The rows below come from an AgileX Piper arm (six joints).
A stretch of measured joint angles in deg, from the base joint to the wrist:
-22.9 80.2 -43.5 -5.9 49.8 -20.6
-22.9 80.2 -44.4 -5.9 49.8 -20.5
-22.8 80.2 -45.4 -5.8 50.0 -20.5
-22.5 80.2 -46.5 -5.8 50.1 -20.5
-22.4 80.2 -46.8 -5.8 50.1 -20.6
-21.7 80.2 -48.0 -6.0 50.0 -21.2
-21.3 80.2 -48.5 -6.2 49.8 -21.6
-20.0 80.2 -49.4 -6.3 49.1 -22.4
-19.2 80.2 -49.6 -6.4 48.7 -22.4
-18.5 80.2 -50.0 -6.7 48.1 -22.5
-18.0 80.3 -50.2 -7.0 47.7 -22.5
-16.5 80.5 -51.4 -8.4 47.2 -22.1
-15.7 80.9 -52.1 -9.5 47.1 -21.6
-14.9 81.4 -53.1 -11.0 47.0 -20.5
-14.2 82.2 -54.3 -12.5 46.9 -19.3
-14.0 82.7 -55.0 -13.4 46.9 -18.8
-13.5 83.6 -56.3 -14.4 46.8 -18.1
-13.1 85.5 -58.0 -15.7 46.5 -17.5
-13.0 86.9 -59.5 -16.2 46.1 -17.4
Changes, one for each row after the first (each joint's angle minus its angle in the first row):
0.0 0.0 -0.9 0.0 0.0 0.1
0.1 0.0 -1.9 0.1 0.2 0.1
0.4 0.0 -3.0 0.1 0.3 0.1
0.5 0.0 -3.3 0.1 0.3 0.0
1.2 0.0 -4.5 -0.1 0.2 -0.6
1.6 0.0 -5.0 -0.3 0.0 -1.0
2.9 0.0 -5.9 -0.4 -0.7 -1.8
3.7 0.0 -6.1 -0.5 -1.1 -1.8
4.4 0.0 -6.5 -0.8 -1.7 -1.9
4.9 0.1 -6.7 -1.1 -2.1 -1.9
6.4 0.3 -7.9 -2.5 -2.6 -1.5
7.2 0.7 -8.6 -3.6 -2.7 -1.0
8.0 1.2 -9.6 -5.1 -2.8 0.1
8.7 2.0 -10.8 -6.6 -2.9 1.3
8.9 2.5 -11.5 -7.5 -2.9 1.8
9.4 3.4 -12.8 -8.5 -3.0 2.5
9.8 5.3 -14.5 -9.8 -3.3 3.1
9.9 6.7 -16.0 -10.3 -3.7 3.2

